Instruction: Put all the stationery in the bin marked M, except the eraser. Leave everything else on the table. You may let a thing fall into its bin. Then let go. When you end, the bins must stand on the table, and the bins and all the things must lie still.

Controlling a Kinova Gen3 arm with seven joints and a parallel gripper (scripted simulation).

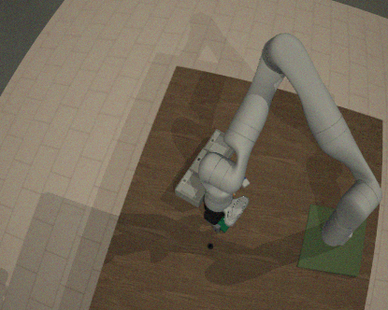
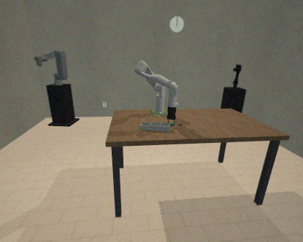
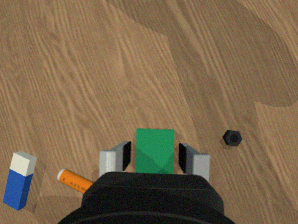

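My gripper is now 10 mm above the green notepad. Also, from my hand: orange stick-like thing: 80 mm to the right, 20 mm ahead, 10 mm below; small black thing: 80 mm to the left, 20 mm below; white eraser: 160 mm to the right, 10 mm below.
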